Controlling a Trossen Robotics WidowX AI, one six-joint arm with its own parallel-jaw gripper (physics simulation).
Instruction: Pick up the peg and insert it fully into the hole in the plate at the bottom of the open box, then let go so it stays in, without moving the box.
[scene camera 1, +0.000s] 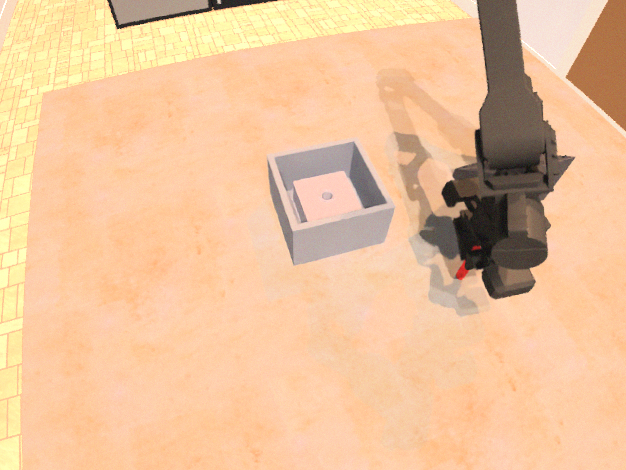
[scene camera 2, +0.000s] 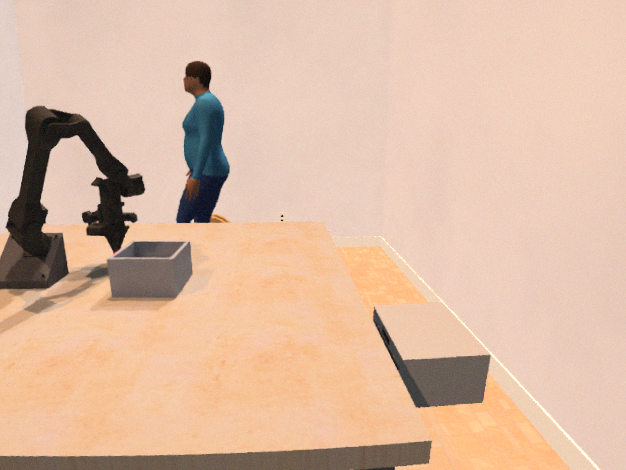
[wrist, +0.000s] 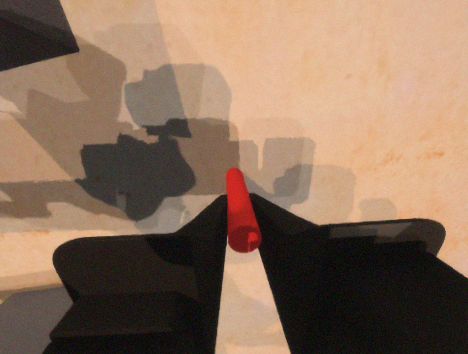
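Pixels of known places: gripper, between the fingertips: (scene camera 1: 465, 264) (scene camera 2: 116, 251) (wrist: 237, 200); arm's base, origin of its link: (scene camera 2: 38, 246).
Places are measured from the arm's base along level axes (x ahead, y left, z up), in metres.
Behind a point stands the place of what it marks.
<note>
The red peg (scene camera 1: 461, 271) {x 0.167, y 0.123, z -0.069 m} (scene camera 2: 115, 251) (wrist: 242, 215) {x 0.153, y 0.122, z -0.018 m} stands roughly upright between the fingertips, with its round top end toward the wrist camera. My gripper (scene camera 1: 472, 260) {x 0.164, y 0.121, z -0.052 m} (scene camera 2: 116, 247) {x 0.164, y 0.121, z -0.052 m} (wrist: 237, 200) {x 0.164, y 0.121, z -0.052 m} is shut on the peg, with a finger against each side. Whether the peg's lower end touches the table cannot be told. The grey open box (scene camera 1: 343, 236) {x 0.333, y 0.020, z -0.038 m} (scene camera 2: 141, 278) {x 0.327, y -0.140, z -0.042 m} (wrist: 22, 322) {x 0.250, y -0.089, z -0.057 m} stands to the left of the gripper in scene camera 1. Inside it lies a pale pink plate (scene camera 1: 310, 202) {x 0.361, y -0.055, z -0.032 m} with a round hole (scene camera 1: 327, 195) {x 0.326, y -0.067, z -0.042 m} near its middle. The plate is hidden in scene camera 2.
The light wooden table (scene camera 1: 151, 328) {x 0.648, y 0.054, z -0.091 m} (scene camera 2: 227, 379) {x 0.572, y -0.481, z -0.091 m} carries the box and the arm's dark base (scene camera 2: 37, 265) {x 0.018, y -0.045, z -0.039 m}. The box's raised walls stand between the peg and the plate. A grey block (scene camera 2: 439, 344) is beyond the table's right edge, and a person (scene camera 2: 204, 136) stands behind the table.
</note>
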